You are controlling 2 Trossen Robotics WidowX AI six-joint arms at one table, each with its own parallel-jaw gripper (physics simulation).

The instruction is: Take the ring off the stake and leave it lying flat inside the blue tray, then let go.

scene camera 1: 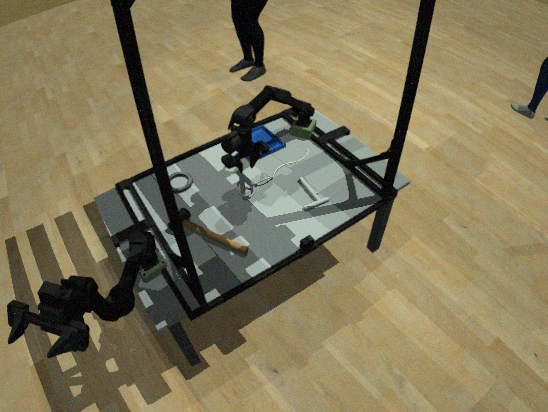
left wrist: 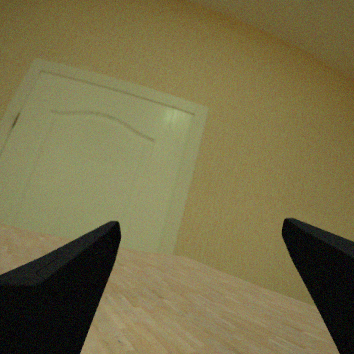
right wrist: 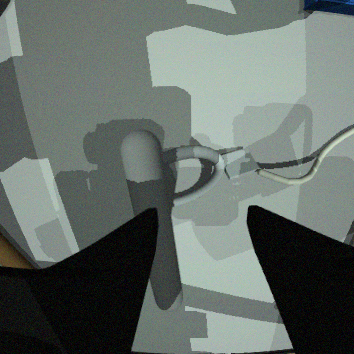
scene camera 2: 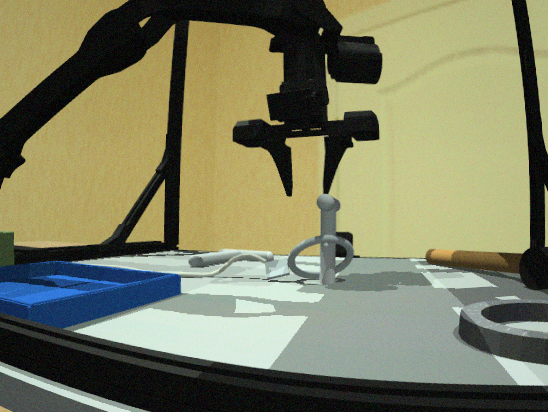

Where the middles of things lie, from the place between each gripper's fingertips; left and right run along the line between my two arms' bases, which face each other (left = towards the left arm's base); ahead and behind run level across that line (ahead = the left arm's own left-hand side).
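Counting from my right hand, the white T-shaped tool (scene camera 2: 224,255) is 21 cm behind, 12 cm to the right and 10 cm below. The wooden-handled hammer (scene camera 2: 520,263) is 29 cm to the left of my right hand, 3 cm behind it and 9 cm below it, and the blue tray (scene camera 2: 61,294) is 26 cm to the right of that same hand, 16 cm ahead of it and 10 cm below it. Then there's the grey ring (scene camera 2: 278,268), which is 8 cm below my right hand, 1 cm behind it and 1 cm to the left of it. By its middle, the blue tray is nearer to my right hand than to my left hand.
From my left hand, the white T-shaped tool is 109 cm to the right, 7 cm ahead and 52 cm below, the grey ring is 96 cm to the right, 27 cm ahead and 50 cm below, and the blue tray is 123 cm to the right, 44 cm ahead and 52 cm below. As for the wooden-handled hammer, my left hand is 67 cm to the left of it, 25 cm short of it and 51 cm above it. Going by their middles, the hammer is the nearest to my left hand of the things named here.
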